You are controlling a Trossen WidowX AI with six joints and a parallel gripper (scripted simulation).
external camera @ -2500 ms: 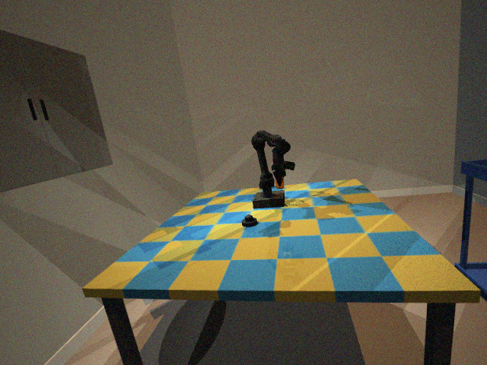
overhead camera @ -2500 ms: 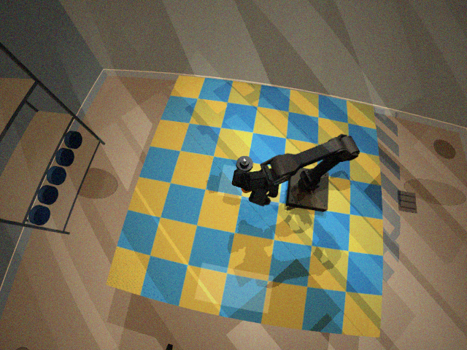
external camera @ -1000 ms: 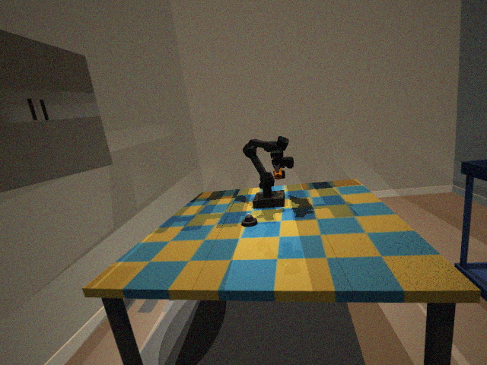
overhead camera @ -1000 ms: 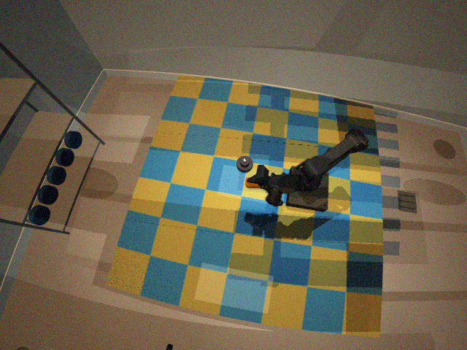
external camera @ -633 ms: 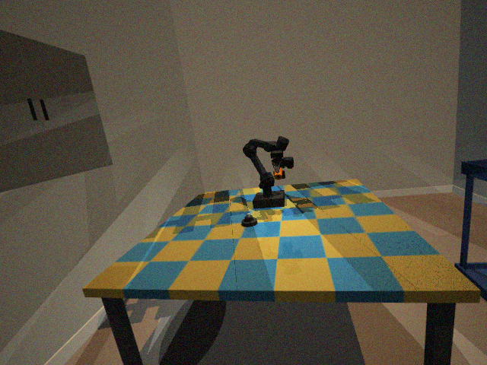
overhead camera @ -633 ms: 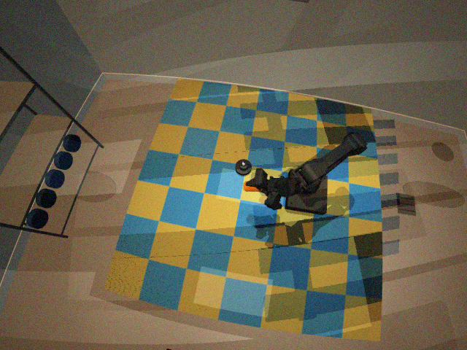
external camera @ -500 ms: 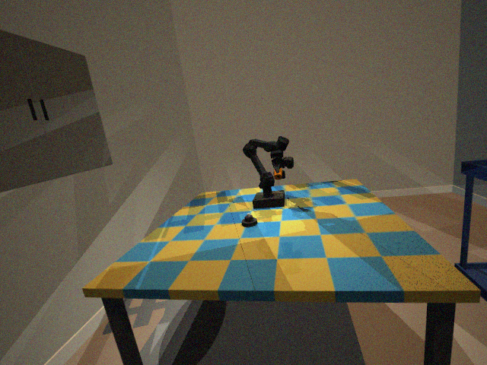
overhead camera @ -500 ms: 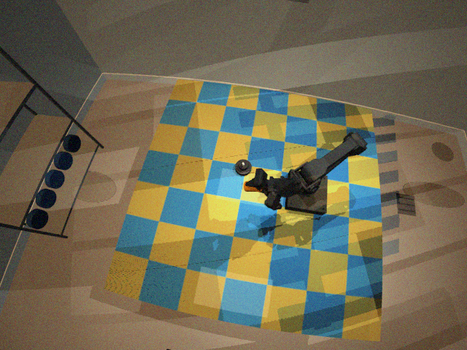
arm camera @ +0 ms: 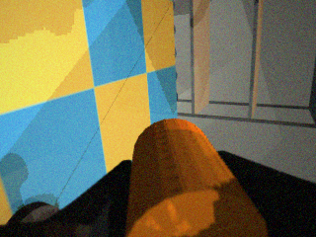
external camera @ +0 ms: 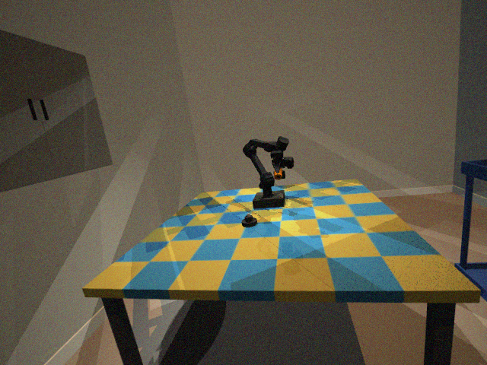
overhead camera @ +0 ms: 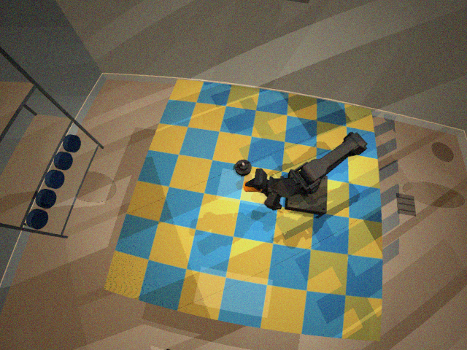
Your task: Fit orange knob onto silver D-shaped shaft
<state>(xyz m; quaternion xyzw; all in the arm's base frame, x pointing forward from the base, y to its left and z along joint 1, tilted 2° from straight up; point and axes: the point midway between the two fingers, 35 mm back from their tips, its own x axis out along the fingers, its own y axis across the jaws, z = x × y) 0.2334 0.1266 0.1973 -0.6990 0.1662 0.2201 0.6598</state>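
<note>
Right now the orange knob is 3 cm behind my gripper tip and 2 cm above it. The rest, counted from my gripper tip: dark round pedestal (6 cm ahead, 17 cm to the right, 21 cm below).
</note>
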